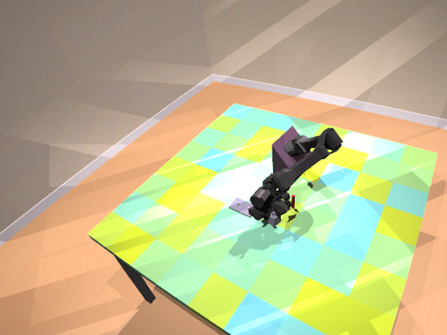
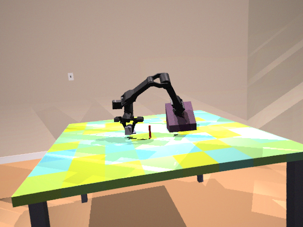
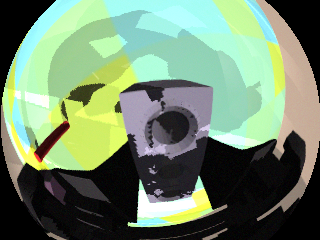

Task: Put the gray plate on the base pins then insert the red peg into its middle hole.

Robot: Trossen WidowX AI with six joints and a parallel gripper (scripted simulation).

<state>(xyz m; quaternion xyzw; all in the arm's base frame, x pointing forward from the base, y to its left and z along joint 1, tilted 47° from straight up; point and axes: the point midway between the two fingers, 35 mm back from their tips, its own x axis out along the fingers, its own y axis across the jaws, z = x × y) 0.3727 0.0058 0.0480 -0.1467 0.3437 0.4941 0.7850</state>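
The dark base lies 40 mm behind my gripper tip, 150 mm to the right of it and 30 mm below it. Round my gripper tip: red peg (120 mm behind, 60 mm to the left); gray plate (30 mm above).
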